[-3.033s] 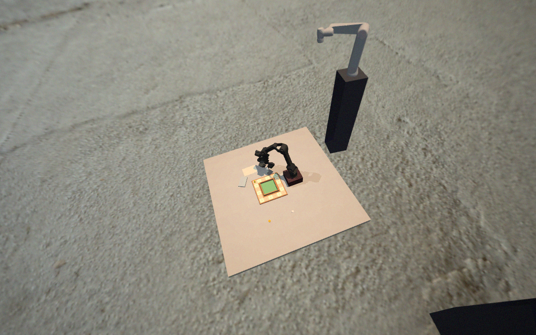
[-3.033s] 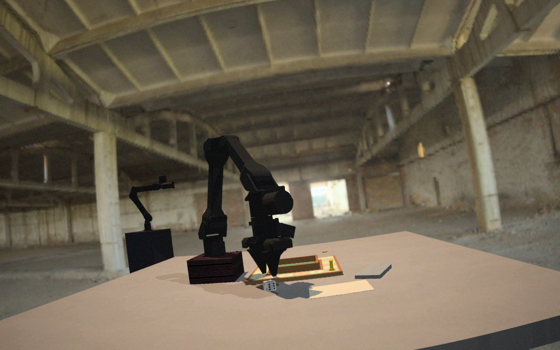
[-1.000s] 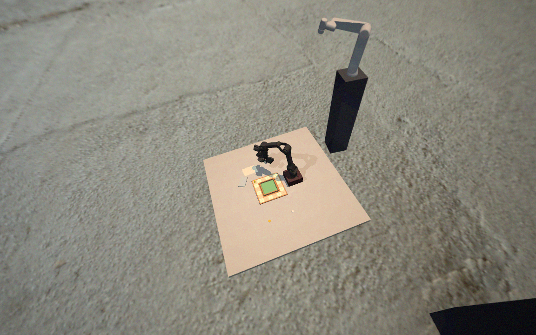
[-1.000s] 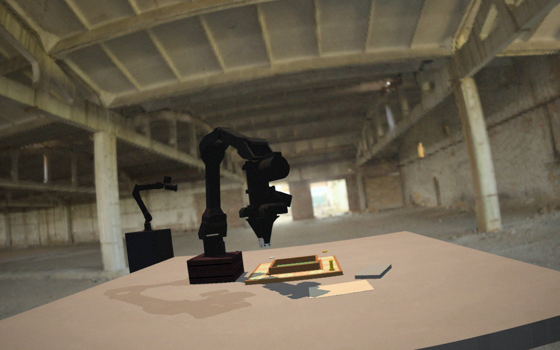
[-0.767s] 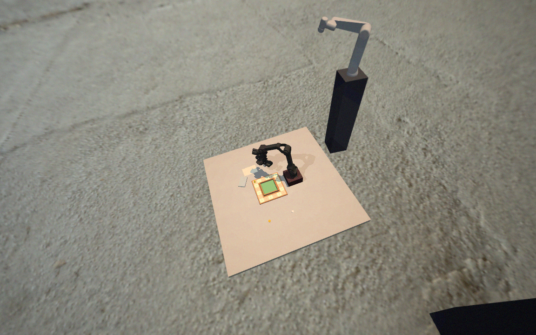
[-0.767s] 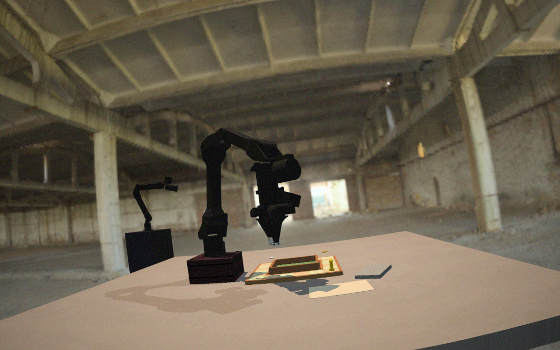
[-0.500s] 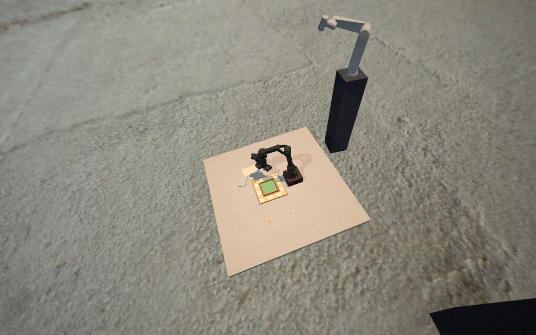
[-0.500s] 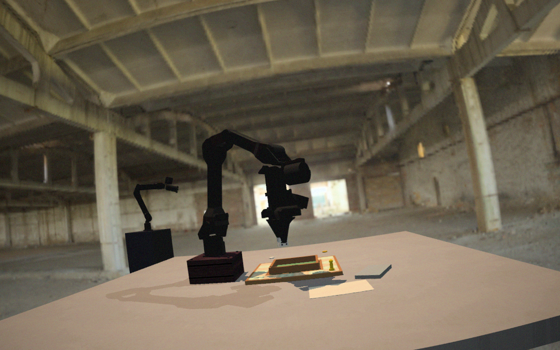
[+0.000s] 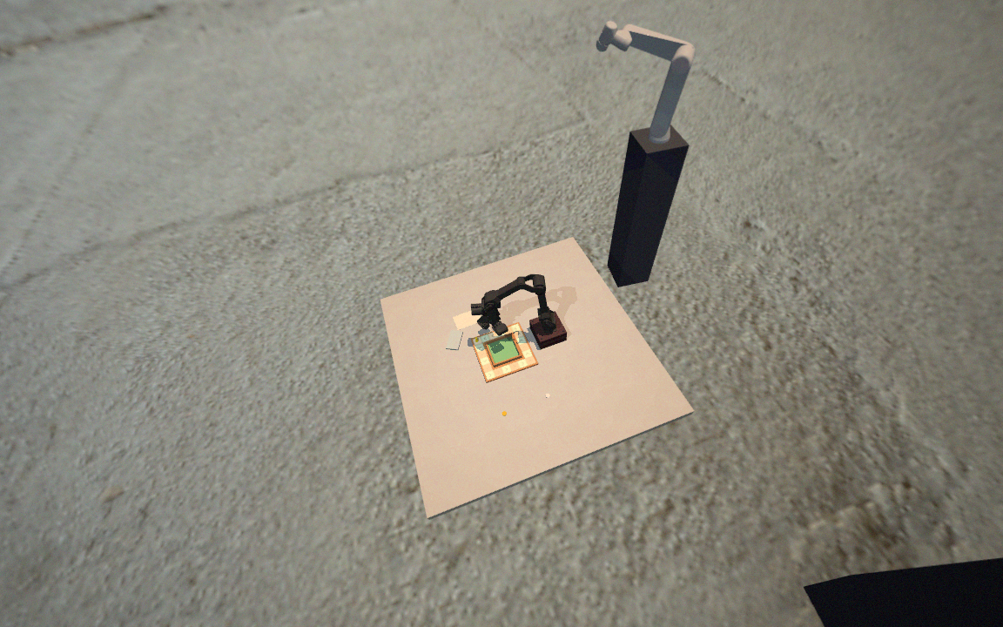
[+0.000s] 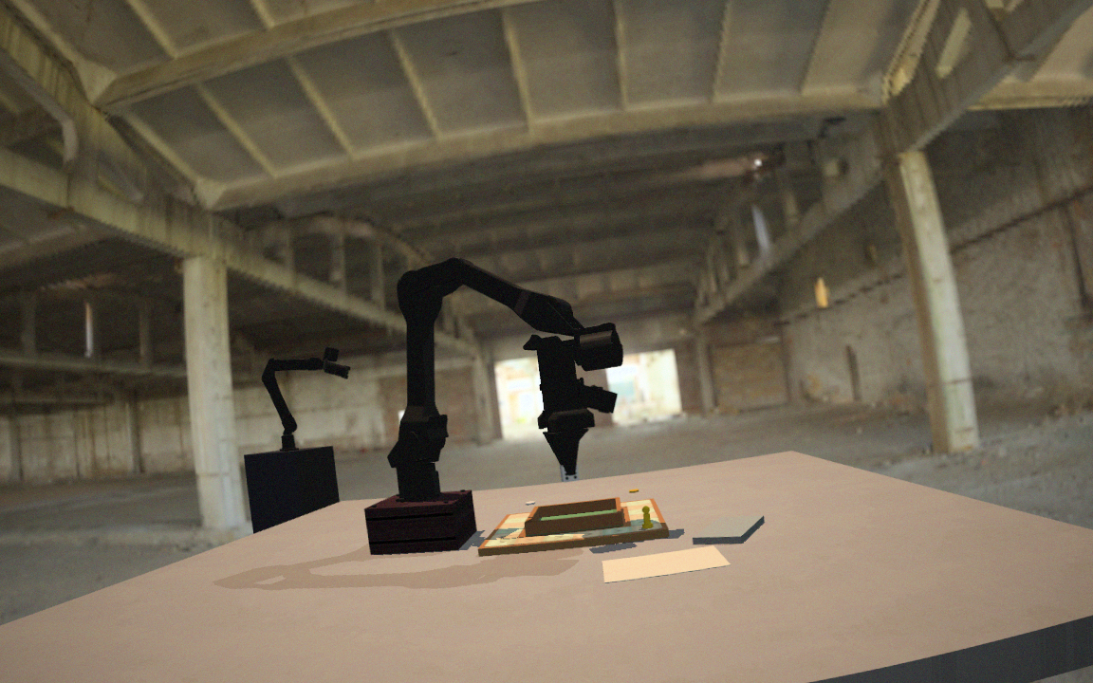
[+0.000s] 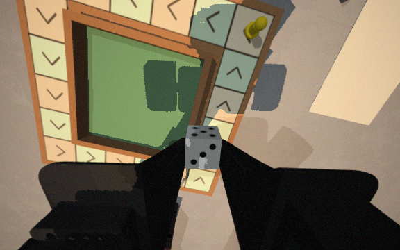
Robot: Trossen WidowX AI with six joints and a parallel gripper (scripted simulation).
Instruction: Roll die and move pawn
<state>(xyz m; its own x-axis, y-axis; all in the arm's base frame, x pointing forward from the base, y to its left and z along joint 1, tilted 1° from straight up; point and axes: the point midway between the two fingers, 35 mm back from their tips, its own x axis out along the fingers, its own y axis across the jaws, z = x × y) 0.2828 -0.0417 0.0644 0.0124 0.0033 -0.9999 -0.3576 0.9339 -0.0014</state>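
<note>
My gripper tip is 11 cm short of the yellow pawn, 1 cm to the left of it and 8 cm above it. Round my gripper tip: white die (right at my gripper tip); then cream card (14 cm ahead, 18 cm to the right, 10 cm below); then green tray (2 cm behind, 8 cm to the left, 10 cm below).
</note>
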